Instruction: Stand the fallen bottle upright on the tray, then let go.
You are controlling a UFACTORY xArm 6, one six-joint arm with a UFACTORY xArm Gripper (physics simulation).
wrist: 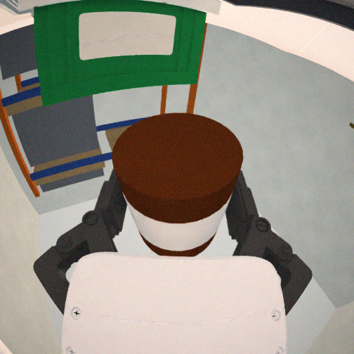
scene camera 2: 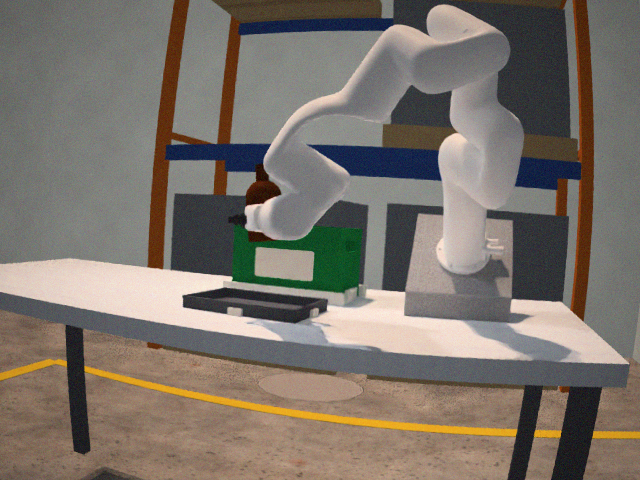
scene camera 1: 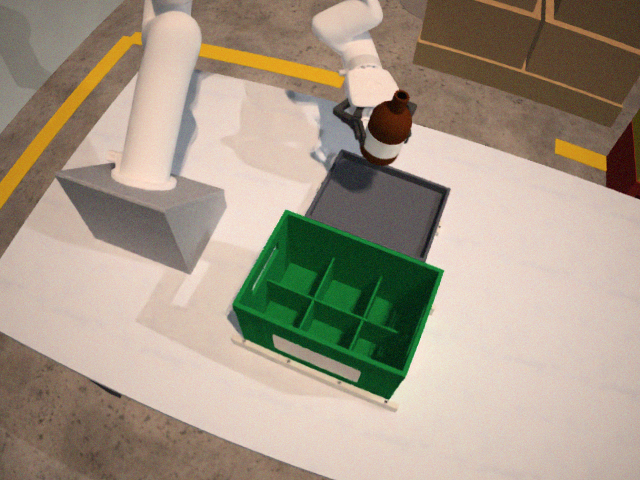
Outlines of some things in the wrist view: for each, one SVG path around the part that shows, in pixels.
My gripper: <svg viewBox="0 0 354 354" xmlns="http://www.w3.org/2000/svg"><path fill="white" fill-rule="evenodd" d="M34 261L34 273L55 303L55 306L63 314L61 354L287 354L285 316L299 299L299 296L301 296L312 277L310 268L299 256L292 253L290 244L270 230L270 223L266 218L258 216L254 198L250 188L247 187L242 170L240 170L232 195L225 209L228 234L231 235L231 240L236 239L237 242L232 256L157 256L118 252L112 238L114 235L119 235L119 231L122 231L127 204L114 168L112 168L109 180L103 182L94 209L86 211L81 218L81 223L60 235L56 244L52 245ZM77 262L74 266L70 282L68 282L65 273L72 263Z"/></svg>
A brown bottle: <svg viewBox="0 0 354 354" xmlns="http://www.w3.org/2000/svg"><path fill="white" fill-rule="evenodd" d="M146 117L132 124L119 135L112 147L112 166L136 228L147 247L159 256L196 256L209 246L221 223L242 166L242 146L230 129L209 117L187 112L169 112Z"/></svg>
